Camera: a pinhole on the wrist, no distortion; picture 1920 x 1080 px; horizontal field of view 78.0 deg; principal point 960.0 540.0 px. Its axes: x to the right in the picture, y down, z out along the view. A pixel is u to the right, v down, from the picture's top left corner.
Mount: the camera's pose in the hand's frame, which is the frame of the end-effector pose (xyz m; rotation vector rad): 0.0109 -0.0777 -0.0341 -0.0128 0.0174 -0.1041
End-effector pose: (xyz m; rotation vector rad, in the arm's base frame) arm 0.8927 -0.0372 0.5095 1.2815 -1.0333 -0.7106
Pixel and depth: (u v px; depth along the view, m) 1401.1 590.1 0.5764
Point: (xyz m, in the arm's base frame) 0.5076 -0.4860 0.4781
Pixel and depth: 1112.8 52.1 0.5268
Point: 0.5044 -0.3566 0.2224
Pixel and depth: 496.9 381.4 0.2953
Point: 0.6238 -0.0750 0.3807
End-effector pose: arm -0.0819 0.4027 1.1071 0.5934 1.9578 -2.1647
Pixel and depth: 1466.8 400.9 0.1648
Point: -0.2184 0.3001 1.1767
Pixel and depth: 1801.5 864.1 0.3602
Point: -0.3966 0.1286 1.0179
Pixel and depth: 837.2 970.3 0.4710
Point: -0.1114 -0.0393 1.0445
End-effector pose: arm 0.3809 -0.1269 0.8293 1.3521 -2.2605 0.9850
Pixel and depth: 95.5 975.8 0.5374
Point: 0.4447 -0.2092 0.2006
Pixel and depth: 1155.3 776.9 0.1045
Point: 0.4195 -0.2144 0.8213
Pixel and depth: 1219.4 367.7 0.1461
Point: 0.4540 -0.2643 0.8150
